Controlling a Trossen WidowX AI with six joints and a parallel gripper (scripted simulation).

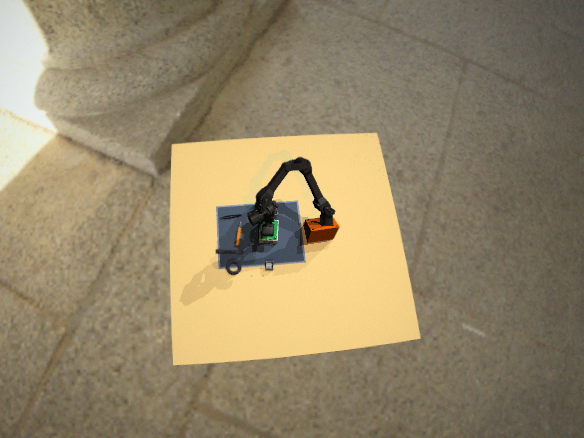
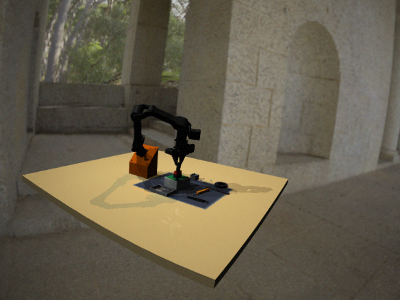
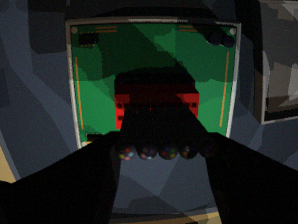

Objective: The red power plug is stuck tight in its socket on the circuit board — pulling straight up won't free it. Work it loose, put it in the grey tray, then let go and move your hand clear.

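Now: gripper tip 4 cm above the red power plug. Also, from my gripper tip: blue mat: 5 cm ahead, 1 cm to the left, 13 cm below; then black bar: 21 cm ahead, 11 cm to the left, 12 cm below.
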